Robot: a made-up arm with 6 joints. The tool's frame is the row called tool.
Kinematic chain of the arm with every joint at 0, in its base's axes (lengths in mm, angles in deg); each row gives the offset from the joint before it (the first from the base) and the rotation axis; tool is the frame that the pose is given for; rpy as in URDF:
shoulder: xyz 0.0 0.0 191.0 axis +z
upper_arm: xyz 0.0 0.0 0.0 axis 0 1 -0.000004
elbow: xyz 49.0 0.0 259.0 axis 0 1 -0.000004
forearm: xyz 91.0 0.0 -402.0 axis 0 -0.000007 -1
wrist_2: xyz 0.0 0.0 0.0 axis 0 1 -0.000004
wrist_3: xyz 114.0 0.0 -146.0 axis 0 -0.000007 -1
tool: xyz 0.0 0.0 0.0 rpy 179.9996 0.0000 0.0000
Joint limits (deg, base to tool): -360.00..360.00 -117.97..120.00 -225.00..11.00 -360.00..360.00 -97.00..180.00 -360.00..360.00
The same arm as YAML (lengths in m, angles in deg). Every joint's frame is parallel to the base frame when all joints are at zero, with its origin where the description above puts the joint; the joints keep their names.
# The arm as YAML. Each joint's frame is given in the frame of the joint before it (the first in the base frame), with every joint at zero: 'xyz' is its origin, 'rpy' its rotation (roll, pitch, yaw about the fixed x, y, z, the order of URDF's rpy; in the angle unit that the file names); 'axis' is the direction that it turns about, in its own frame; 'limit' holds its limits. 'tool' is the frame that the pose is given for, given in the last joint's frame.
units:
  length: m
  angle: deg
joints:
  - name: shoulder
    type: revolute
    origin:
      xyz: [0.0, 0.0, 0.191]
      rpy: [0.0, 0.0, 0.0]
    axis: [0.0, 0.0, 1.0]
    limit:
      lower: -360.0
      upper: 360.0
  - name: upper_arm
    type: revolute
    origin:
      xyz: [0.0, 0.0, 0.0]
      rpy: [0.0, 0.0, 0.0]
    axis: [0.0, 1.0, 0.0]
    limit:
      lower: -117.97
      upper: 120.0
  - name: elbow
    type: revolute
    origin:
      xyz: [0.049, 0.0, 0.259]
      rpy: [0.0, 0.0, 0.0]
    axis: [0.0, 1.0, 0.0]
    limit:
      lower: -225.0
      upper: 11.0
  - name: forearm
    type: revolute
    origin:
      xyz: [0.091, 0.0, -0.402]
      rpy: [0.0, 0.0, 0.0]
    axis: [0.0, 0.0, -1.0]
    limit:
      lower: -360.0
      upper: 360.0
  - name: wrist_2
    type: revolute
    origin:
      xyz: [0.0, 0.0, 0.0]
      rpy: [0.0, 0.0, 0.0]
    axis: [0.0, 1.0, 0.0]
    limit:
      lower: -97.0
      upper: 180.0
  - name: wrist_3
    type: revolute
    origin:
      xyz: [0.114, 0.0, -0.146]
      rpy: [0.0, 0.0, 0.0]
    axis: [0.0, 0.0, -1.0]
    limit:
      lower: -360.0
      upper: 360.0
tool:
  origin:
    xyz: [0.0, 0.0, 0.0]
    rpy: [180.0, 0.0, 0.0]

